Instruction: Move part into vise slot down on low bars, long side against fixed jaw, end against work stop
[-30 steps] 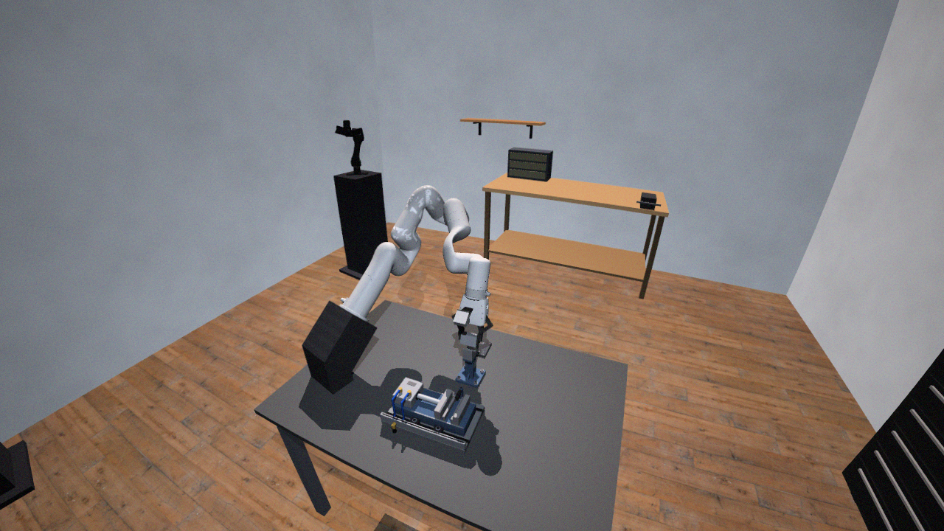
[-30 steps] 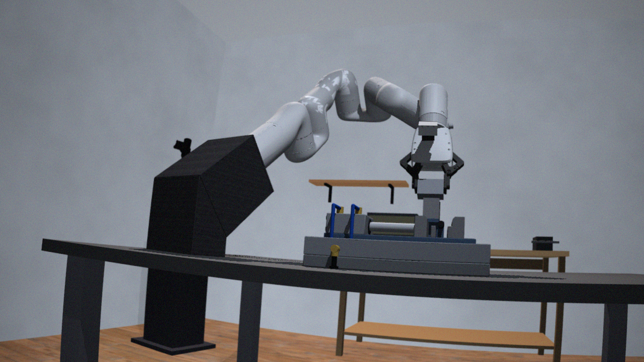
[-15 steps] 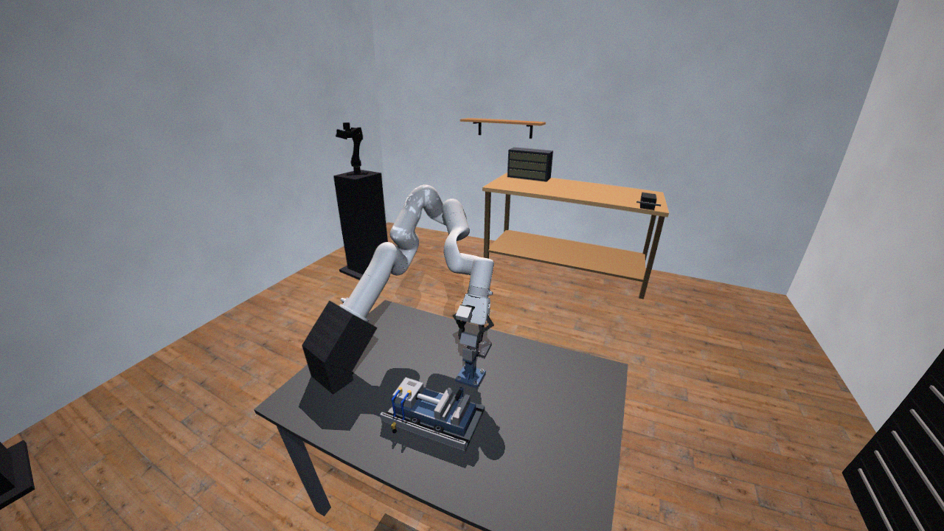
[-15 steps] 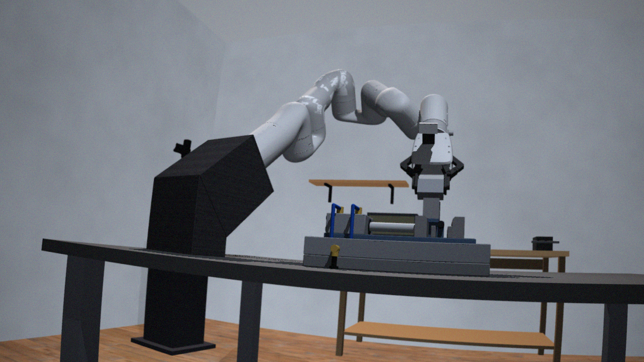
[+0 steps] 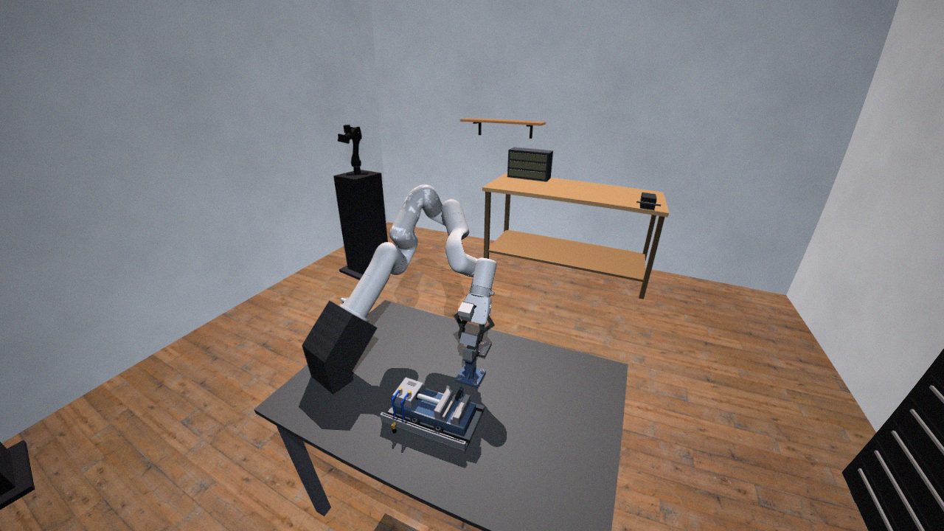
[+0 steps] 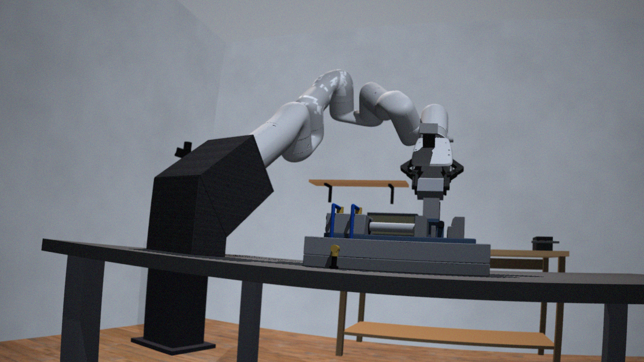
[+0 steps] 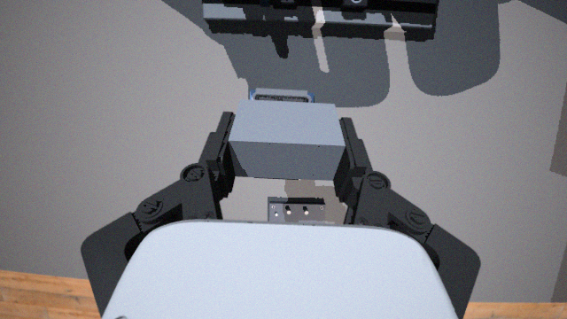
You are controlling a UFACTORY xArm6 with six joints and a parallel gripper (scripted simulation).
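Right now my hand is 10 mm above the part. Also, from my hand: moving jaw (40 mm ahead, 220 mm to the right, 120 mm below); work stop (70 mm ahead, 170 mm to the right, 100 mm below); fixed jaw (110 mm ahead, 210 mm to the right, 120 mm below).
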